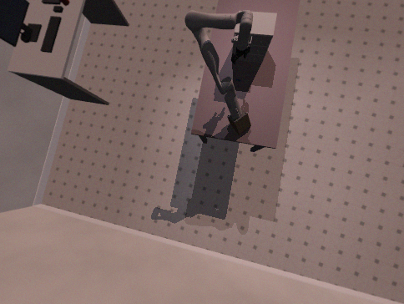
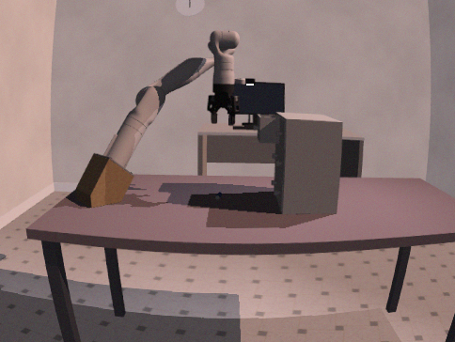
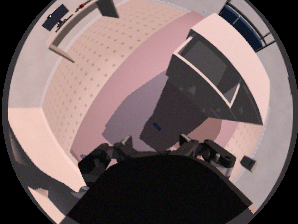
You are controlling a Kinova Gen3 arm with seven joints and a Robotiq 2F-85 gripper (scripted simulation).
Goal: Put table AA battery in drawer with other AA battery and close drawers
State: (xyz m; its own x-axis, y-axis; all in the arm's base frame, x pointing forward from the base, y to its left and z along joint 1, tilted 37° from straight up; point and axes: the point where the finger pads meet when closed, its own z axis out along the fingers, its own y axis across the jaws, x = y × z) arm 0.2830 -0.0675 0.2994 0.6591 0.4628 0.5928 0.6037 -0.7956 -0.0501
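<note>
Right now the AA battery is 1 cm behind my hand, 3 cm to the right of it and 26 cm below it.
</note>
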